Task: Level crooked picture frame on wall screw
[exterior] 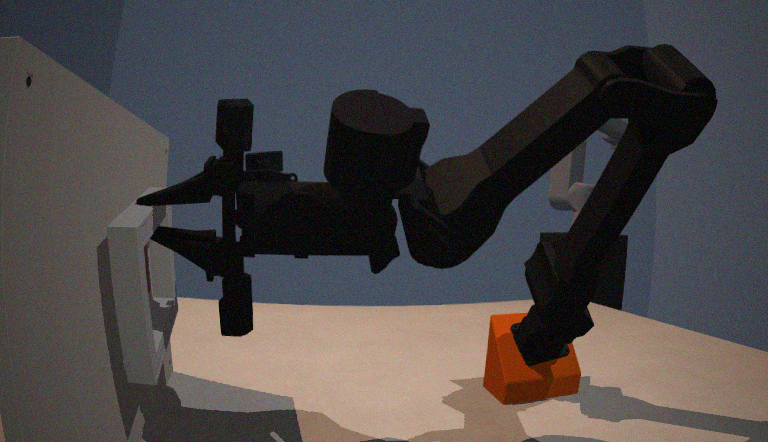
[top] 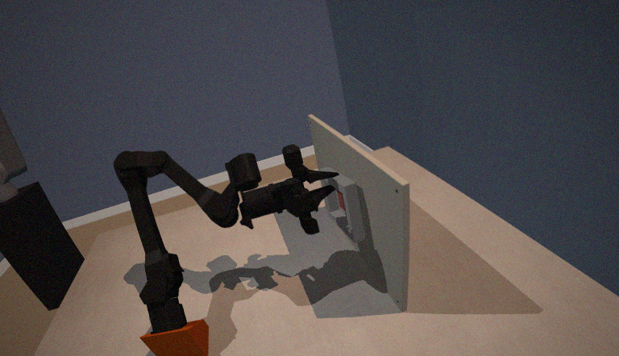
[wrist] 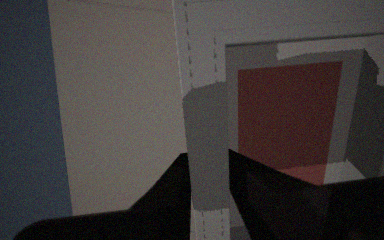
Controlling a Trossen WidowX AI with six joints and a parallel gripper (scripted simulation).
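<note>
The picture frame is 10 mm to the right of my gripper tip and 50 mm below it. Round my gripper tip: grey wall panel 10 mm ahead, 60 mm below.
</note>
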